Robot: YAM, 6 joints.
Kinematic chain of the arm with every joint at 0, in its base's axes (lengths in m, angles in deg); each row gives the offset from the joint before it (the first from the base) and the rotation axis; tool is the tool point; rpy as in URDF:
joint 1: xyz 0 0 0.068 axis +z
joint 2: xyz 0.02 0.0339 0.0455 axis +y
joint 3: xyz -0.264 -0.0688 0 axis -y
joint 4: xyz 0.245 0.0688 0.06 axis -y
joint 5: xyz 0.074 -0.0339 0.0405 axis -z
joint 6: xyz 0.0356 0 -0.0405 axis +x
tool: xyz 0 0 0 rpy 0 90 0
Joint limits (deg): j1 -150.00..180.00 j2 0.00..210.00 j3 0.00..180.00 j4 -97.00..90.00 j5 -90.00..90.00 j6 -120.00..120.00
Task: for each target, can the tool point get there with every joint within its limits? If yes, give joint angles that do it. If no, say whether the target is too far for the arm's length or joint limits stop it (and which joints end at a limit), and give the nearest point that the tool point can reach.
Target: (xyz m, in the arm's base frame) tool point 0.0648 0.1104 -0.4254
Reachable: no: joint limits stop it (at a limit: joint 2) | nearest point 0.0738 0.1257 -0.3654 | short by 0.063 m
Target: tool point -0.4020 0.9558 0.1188
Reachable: no: too far | nearest point -0.2504 0.5953 0.1168 | short by 0.391 m
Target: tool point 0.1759 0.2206 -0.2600
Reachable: yes | joints 56.51 192.45 73.88 71.51 44.51 -34.24
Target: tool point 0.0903 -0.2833 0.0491
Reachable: yes | joints -77.57 132.54 69.89 -72.11 -49.85 -0.96
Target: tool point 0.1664 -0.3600 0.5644
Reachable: yes | joints 113.40 41.76 148.50 40.99 15.94 -85.02
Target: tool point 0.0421 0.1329 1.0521
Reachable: no: too far | nearest point 0.0299 0.0944 0.7343 | short by 0.320 m
